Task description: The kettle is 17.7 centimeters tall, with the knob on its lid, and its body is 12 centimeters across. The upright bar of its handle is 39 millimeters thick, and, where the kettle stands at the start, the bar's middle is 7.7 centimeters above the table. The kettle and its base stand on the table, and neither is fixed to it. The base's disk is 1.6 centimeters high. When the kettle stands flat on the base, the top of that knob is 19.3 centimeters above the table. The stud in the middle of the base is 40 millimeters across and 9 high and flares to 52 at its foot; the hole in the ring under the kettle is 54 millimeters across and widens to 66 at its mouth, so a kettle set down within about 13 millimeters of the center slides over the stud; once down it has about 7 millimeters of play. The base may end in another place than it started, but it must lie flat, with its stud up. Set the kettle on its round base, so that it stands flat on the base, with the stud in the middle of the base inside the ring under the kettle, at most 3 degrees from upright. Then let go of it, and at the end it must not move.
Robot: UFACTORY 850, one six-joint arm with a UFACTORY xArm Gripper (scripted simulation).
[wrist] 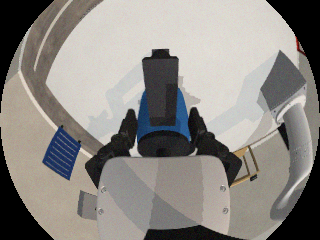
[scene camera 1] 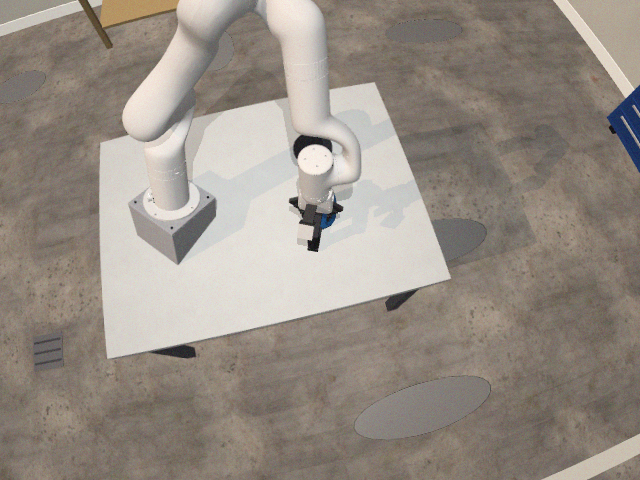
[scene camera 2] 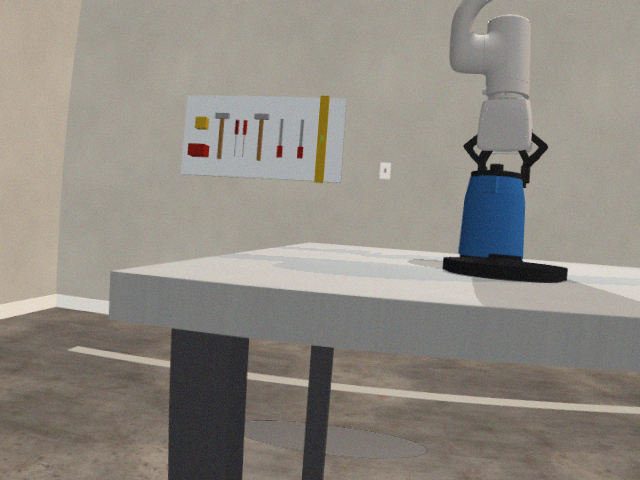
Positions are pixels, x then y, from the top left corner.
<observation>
gripper: wrist 162,116; scene camera 1; scene camera 2
same spot on gripper: [scene camera 1: 337,208] = [scene camera 2: 474,145]
</observation>
